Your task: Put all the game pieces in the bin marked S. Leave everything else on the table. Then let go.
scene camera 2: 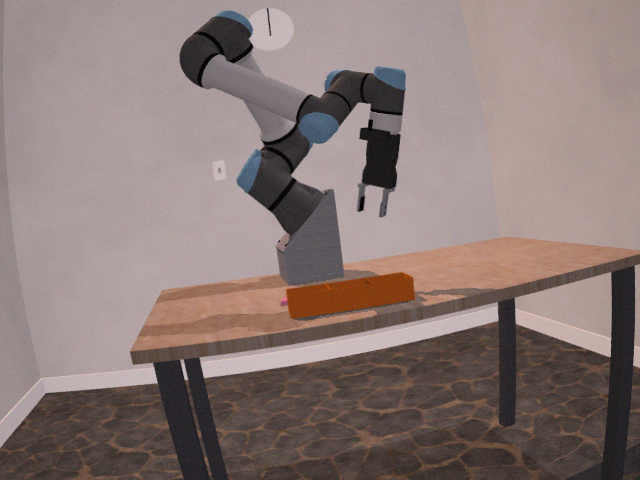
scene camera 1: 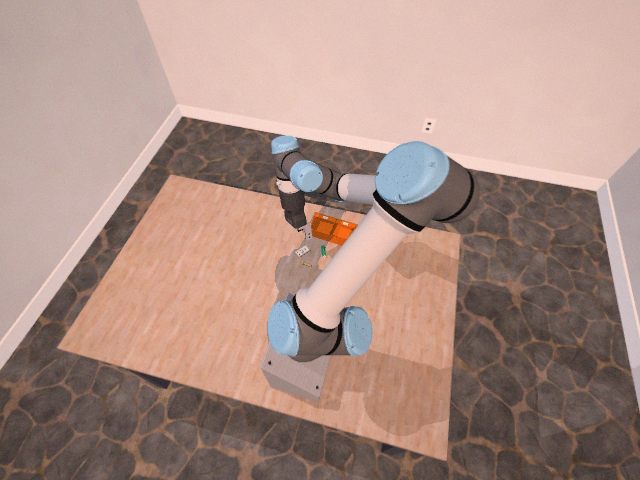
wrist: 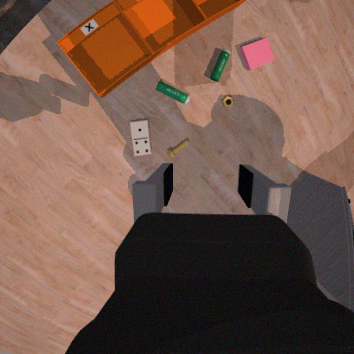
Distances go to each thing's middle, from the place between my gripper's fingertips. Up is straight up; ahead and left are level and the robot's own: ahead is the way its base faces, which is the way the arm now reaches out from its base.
The orange divided bin [scene camera 2: 320, 299] lies 13 cm ahead of my hand, 12 cm to the right of it and 15 cm below it. The rest, counted from my hand: pink block [wrist: 259, 52] 1 cm behind, 21 cm to the right, 17 cm below.
